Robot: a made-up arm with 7 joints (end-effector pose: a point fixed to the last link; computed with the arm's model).
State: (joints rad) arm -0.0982 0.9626 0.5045 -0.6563 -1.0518 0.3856 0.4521
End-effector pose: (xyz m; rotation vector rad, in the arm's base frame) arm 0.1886 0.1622 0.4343 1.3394 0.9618 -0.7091
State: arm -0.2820 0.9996 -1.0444 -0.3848 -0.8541 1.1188 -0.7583
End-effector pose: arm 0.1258 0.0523 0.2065 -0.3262 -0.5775 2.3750
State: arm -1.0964 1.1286 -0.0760 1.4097 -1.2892 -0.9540 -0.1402
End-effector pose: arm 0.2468 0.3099 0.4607 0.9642 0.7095 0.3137
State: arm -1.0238 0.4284 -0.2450 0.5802 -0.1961 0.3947 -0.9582
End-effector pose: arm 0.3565 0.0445 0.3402 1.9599 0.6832 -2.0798
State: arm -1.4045 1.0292 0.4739 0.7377 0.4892 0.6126 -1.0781
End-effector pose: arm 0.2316 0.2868 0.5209 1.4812 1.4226 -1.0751
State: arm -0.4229 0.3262 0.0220 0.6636 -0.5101 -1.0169 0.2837
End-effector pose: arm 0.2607 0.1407 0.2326 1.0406 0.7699 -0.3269
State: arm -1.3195 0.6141 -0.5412 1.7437 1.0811 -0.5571 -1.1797
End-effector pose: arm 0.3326 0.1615 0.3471 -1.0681 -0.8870 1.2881
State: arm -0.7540 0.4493 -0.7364 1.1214 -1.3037 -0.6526 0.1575
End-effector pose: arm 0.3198 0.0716 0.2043 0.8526 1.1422 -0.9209
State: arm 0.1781 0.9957 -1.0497 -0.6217 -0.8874 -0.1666 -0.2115
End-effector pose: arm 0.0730 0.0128 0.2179 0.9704 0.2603 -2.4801
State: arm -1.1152 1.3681 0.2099 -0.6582 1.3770 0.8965 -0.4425
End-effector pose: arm 0.0747 0.1312 0.6215 1.0115 1.6165 1.5895
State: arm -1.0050 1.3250 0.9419 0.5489 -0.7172 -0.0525 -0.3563
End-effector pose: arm 0.1034 0.3206 0.5752 1.3584 0.3626 0.2128
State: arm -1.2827 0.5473 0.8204 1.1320 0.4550 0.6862 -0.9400
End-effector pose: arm 0.3072 0.2090 0.3214 0.8977 0.9589 -1.8579
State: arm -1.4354 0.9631 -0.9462 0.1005 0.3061 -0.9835 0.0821
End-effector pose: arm 0.3002 -0.0254 0.4880 3.0416 -0.6389 0.3423
